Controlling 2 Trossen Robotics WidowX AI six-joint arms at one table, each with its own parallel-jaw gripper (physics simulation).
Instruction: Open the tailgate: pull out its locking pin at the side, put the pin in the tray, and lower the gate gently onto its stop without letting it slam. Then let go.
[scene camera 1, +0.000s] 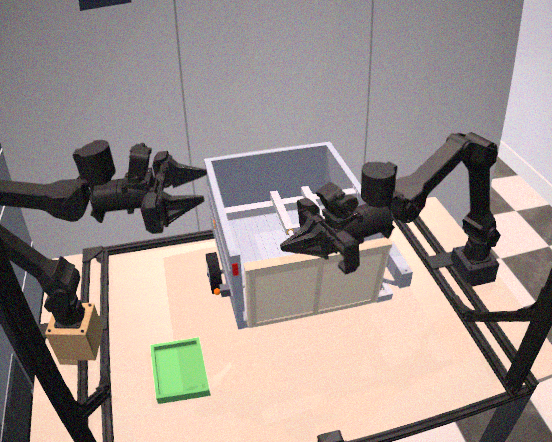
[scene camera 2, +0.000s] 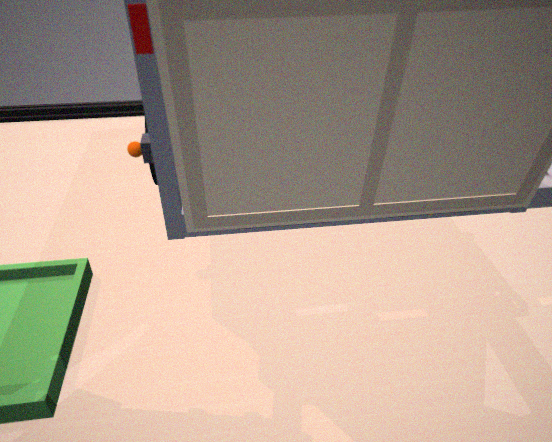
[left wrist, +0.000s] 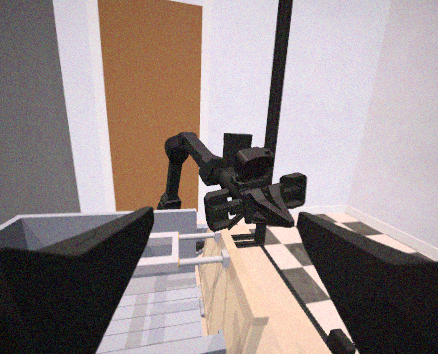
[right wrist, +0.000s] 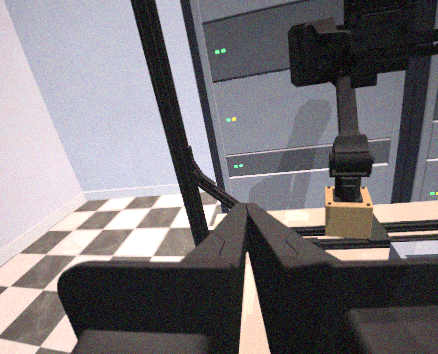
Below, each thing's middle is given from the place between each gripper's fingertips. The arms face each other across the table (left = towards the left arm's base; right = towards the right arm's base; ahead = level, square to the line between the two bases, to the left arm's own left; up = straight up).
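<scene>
From the grey truck bed (scene camera 1: 253, 196), my left hand is 180 mm short of it, 200 mm to the left of it and 290 mm above it.
As for my right hand, the grey truck bed is 9 cm to the right of it, 31 cm ahead of it and 22 cm below it.
</scene>
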